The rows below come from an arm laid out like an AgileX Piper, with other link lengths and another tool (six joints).
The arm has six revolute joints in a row. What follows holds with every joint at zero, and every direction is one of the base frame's.
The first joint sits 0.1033 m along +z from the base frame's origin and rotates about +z.
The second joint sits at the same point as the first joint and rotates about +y.
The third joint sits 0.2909 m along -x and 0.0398 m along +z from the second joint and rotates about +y.
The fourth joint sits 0.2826 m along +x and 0.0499 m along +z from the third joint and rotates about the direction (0.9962, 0, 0.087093).
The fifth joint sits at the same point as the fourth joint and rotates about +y.
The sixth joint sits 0.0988 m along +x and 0.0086 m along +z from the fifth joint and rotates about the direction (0.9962, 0, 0.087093).
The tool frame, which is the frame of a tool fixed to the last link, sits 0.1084 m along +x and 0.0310 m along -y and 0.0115 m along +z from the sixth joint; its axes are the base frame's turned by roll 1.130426, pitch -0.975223 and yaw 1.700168 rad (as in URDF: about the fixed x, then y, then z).
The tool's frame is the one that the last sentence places.
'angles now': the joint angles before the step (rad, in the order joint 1, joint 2, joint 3, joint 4, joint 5, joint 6). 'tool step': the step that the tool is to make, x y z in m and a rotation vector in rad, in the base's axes. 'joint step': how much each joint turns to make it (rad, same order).
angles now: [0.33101 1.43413 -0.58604 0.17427 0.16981 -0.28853]
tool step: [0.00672 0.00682 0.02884 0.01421 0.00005 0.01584]
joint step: [-0.00001 -0.04348 -0.07933 0.00002 0.12005 0.00008]
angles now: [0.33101 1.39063 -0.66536 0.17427 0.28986 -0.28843]
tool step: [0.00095 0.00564 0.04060 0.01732 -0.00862 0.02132]
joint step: [-0.00001 -0.07036 -0.08879 -0.00043 0.14754 0.00069]
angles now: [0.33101 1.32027 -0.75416 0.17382 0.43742 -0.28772]
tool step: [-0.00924 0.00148 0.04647 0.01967 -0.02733 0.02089]
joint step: [0.00002 -0.09836 -0.07326 -0.00141 0.14126 0.00273]
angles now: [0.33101 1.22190 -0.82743 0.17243 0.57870 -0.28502]
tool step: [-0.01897 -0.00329 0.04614 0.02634 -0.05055 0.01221]
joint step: [0.00000 -0.12145 -0.04676 -0.00189 0.11256 0.00926]
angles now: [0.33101 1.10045 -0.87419 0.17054 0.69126 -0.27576]
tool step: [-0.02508 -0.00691 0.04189 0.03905 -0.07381 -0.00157]
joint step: [0.00000 -0.13555 -0.02102 -0.00189 0.07289 0.01995]
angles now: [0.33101 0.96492 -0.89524 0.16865 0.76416 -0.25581]
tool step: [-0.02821 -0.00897 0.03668 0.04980 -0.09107 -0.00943]
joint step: [-0.00002 -0.14056 -0.00467 -0.00142 0.04049 0.02543]
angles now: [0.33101 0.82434 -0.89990 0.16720 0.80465 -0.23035]
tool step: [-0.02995 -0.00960 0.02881 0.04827 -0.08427 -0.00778]
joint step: [-0.00005 -0.13211 -0.00069 -0.00044 0.03495 0.02419]
